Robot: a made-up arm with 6 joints. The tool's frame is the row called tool. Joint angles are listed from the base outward.
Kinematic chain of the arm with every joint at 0, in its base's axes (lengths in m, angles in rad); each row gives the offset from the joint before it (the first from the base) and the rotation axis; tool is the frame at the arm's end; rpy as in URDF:
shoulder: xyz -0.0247 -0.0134 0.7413 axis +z
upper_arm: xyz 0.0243 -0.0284 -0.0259 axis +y
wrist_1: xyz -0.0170 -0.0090 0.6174 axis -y
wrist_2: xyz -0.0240 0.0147 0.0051 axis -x
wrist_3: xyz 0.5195 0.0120 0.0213 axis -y
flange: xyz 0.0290 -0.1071 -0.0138 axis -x
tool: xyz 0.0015 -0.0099 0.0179 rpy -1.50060 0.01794 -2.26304
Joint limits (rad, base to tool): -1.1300..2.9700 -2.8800..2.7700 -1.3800..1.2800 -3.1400..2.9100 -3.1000..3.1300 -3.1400..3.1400
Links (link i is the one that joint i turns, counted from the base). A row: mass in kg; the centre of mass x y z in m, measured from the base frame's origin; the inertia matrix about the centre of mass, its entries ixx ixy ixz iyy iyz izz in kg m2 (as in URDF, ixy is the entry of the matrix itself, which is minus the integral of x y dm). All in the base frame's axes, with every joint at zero. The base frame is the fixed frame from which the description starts. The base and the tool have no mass.
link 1: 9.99; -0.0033 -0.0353 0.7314; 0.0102 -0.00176 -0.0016 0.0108 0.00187 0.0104
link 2: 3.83; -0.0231 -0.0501 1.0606; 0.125 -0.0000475 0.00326 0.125 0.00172 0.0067
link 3: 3.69; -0.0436 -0.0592 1.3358; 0.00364 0 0 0.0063 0 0.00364
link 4: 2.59; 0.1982 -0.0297 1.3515; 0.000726 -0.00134 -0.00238 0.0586 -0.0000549 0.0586
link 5: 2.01; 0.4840 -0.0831 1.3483; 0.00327 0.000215 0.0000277 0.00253 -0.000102 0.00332
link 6: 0.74; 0.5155 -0.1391 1.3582; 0.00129 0 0 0.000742 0 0.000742
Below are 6 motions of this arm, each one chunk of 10 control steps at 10 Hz.
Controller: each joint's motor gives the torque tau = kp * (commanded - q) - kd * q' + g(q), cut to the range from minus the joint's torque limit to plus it. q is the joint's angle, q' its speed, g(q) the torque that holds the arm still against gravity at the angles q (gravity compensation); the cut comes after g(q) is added. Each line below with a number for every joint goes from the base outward.
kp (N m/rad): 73 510 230 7.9 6.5 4.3
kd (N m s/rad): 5.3 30 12 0.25 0.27 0.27
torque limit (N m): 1.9 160 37 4.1 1.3 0.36
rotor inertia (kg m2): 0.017 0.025 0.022 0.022 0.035 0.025
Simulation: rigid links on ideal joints. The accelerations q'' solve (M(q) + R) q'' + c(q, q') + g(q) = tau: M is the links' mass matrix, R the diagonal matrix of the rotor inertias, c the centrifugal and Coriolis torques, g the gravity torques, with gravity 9.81 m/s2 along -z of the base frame. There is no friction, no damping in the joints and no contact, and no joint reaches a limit. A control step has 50 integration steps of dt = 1/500 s. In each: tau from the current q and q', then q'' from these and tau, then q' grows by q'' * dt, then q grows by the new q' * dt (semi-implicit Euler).
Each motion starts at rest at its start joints. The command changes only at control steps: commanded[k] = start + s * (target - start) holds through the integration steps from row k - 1 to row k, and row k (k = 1, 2, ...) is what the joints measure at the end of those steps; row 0 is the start. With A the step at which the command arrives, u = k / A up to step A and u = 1 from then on. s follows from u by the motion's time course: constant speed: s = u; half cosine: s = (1 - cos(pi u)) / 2; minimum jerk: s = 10 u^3 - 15 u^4 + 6 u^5; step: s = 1 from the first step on.
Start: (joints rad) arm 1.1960 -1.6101 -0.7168 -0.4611 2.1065 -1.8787
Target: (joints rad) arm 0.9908 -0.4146 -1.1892 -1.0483 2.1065 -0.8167
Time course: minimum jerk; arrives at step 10
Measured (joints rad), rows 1 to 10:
1: 1.1956 -1.6049 -0.7193 -0.4596 2.1094 -1.8738
2: 1.1922 -1.5684 -0.7354 -0.4584 2.1246 -1.8403
3: 1.1809 -1.4641 -0.7760 -0.4865 2.1447 -1.7492
4: 1.1566 -1.2792 -0.8425 -0.5682 2.1399 -1.5973
5: 1.1155 -1.0400 -0.9273 -0.6917 2.0993 -1.4029
6: 1.0582 -0.7976 -1.0187 -0.8343 2.0558 -1.1947
7: 0.9971 -0.5982 -1.1023 -0.9727 2.0488 -1.0058
8: 0.9523 -0.4667 -1.1628 -1.0716 2.0782 -0.8679
9: 0.9519 -0.4067 -1.1918 -1.1040 2.1108 -0.7980
10: 0.9887 -0.4005 -1.1937 -1.0787 2.1183 -0.7903

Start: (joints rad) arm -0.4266 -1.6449 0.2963 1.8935 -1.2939 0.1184
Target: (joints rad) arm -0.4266 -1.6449 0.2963 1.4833 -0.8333 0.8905
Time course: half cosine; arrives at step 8
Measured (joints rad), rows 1 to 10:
1: -0.4269 -1.6449 0.2961 1.8818 -1.2836 0.1341
2: -0.4279 -1.6449 0.2959 1.8377 -1.2415 0.1956
3: -0.4294 -1.6449 0.2962 1.7604 -1.1605 0.3111
4: -0.4306 -1.6450 0.2966 1.6714 -1.0586 0.4675
5: -0.4309 -1.6452 0.2968 1.5908 -0.9606 0.6342
6: -0.4302 -1.6451 0.2966 1.5271 -0.8830 0.7765
7: -0.4285 -1.6449 0.2964 1.4851 -0.8334 0.8725
8: -0.4260 -1.6447 0.2962 1.4724 -0.8168 0.9118
9: -0.4234 -1.6446 0.2961 1.4809 -0.8261 0.9065
10: -0.4216 -1.6447 0.2961 1.4868 -0.8383 0.8904

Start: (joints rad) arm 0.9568 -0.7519 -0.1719 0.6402 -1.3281 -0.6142
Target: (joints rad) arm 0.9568 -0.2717 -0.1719 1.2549 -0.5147 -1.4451
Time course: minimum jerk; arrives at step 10
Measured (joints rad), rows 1 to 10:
1: 0.9565 -0.7501 -0.1713 0.6447 -1.3248 -0.6184
2: 0.9548 -0.7372 -0.1681 0.6750 -1.3007 -0.6466
3: 0.9504 -0.6995 -0.1629 0.7535 -1.2294 -0.7224
4: 0.9443 -0.6304 -0.1588 0.8703 -1.1001 -0.8483
5: 0.9414 -0.5362 -0.1592 0.9914 -0.9286 -1.0045
6: 0.9476 -0.4337 -0.1648 1.0906 -0.7497 -1.1635
7: 0.9602 -0.3424 -0.1736 1.1680 -0.6006 -1.3018
8: 0.9706 -0.2783 -0.1814 1.2317 -0.5064 -1.4015
9: 0.9752 -0.2493 -0.1848 1.2682 -0.4725 -1.4517
10: 0.9733 -0.2506 -0.1819 1.2685 -0.4849 -1.4585

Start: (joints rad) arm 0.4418 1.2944 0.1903 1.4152 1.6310 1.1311
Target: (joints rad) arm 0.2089 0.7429 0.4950 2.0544 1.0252 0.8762
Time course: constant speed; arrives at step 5
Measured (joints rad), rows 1 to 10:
1: 0.4367 1.2561 0.2123 1.5736 1.5363 1.1109
2: 0.4285 1.1521 0.2735 1.8231 1.3591 1.0607
3: 0.4215 1.0091 0.3593 1.9115 1.2136 0.9973
4: 0.4130 0.8625 0.4490 1.8817 1.1110 0.9328
5: 0.3971 0.7297 0.5241 1.9451 1.0098 0.8708
6: 0.3742 0.6518 0.5604 1.9420 0.9702 0.8414
7: 0.3437 0.6526 0.5557 1.8840 1.0073 0.8454
8: 0.3056 0.7019 0.5246 1.9577 1.0417 0.8605
9: 0.2646 0.7564 0.4873 2.1080 1.0377 0.8770
10: 0.2245 0.7862 0.4647 2.1928 1.0268 0.8886

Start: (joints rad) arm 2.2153 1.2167 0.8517 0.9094 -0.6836 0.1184
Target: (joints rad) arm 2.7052 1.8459 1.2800 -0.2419 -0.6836 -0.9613
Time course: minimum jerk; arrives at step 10
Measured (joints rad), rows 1 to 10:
1: 2.2157 1.2193 0.8566 0.9016 -0.6841 0.1135
2: 2.2185 1.2361 0.8841 0.8520 -0.6863 0.0792
3: 2.2250 1.2815 0.9394 0.7399 -0.6874 -0.0120
4: 2.2348 1.3637 1.0125 0.5732 -0.6832 -0.1671
5: 2.2474 1.4797 1.0883 0.3671 -0.6732 -0.3707
6: 2.2627 1.6142 1.1533 0.1325 -0.6633 -0.5883
7: 2.2806 1.7436 1.1990 -0.1078 -0.6619 -0.7797
8: 2.3011 1.8438 1.2235 -0.3032 -0.6724 -0.9173
9: 2.3245 1.8983 1.2324 -0.3980 -0.6876 -0.9877
10: 2.3502 1.9051 1.2388 -0.3813 -0.6955 -0.9976

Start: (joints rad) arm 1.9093 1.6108 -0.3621 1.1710 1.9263 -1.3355
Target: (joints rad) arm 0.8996 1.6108 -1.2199 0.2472 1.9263 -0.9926
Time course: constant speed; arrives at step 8
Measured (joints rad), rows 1 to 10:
1: 1.9101 1.6041 -0.4408 1.0675 1.9370 -1.3109
2: 1.9076 1.6044 -0.5676 0.9121 1.9403 -1.2616
3: 1.8987 1.6128 -0.6853 0.7874 1.9233 -1.2113
4: 1.8828 1.6175 -0.7910 0.6865 1.9080 -1.1689
5: 1.8603 1.6154 -0.8952 0.5810 1.9121 -1.1292
6: 1.8312 1.6119 -1.0016 0.4619 1.9252 -1.0868
7: 1.7952 1.6108 -1.1093 0.3383 1.9300 -1.0425
8: 1.7519 1.6116 -1.2171 0.2197 1.9245 -0.9988
9: 1.7002 1.6093 -1.2483 0.1069 1.9031 -0.9768
10: 1.6393 1.6083 -1.2302 0.1598 1.9053 -0.9792

